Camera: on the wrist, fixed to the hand. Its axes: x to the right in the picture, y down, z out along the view.
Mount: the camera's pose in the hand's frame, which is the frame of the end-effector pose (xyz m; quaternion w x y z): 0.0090 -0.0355 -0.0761 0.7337 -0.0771 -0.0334 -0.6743
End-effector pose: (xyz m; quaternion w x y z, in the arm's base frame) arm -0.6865 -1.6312 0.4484 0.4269 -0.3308 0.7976 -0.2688
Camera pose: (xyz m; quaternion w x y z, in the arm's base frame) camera -0.7450 -1.6495 0.5065 0.1331 -0.8224 0.3686 -0.4125
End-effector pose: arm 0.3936 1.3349 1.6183 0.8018 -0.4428 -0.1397 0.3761
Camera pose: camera 0.4591 1.2839 1.6030 0.8031 -0.2799 -0.4569 -0.2607
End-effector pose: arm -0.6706 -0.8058 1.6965 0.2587 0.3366 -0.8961 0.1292
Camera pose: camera -0.6239 -0.8060 1.7669 0.2730 0.8356 -0.4491 -0.1600
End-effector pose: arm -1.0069 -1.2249 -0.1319 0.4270 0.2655 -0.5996 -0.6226
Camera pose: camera -0.9548 -1.2751 -0.1755 0.1061 -0.5454 0.2272 0.7998
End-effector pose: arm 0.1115 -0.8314 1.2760 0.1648 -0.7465 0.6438 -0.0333
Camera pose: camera 0.1268 -0.8515 1.3566 0.0624 -0.9956 -0.0339 -0.0610
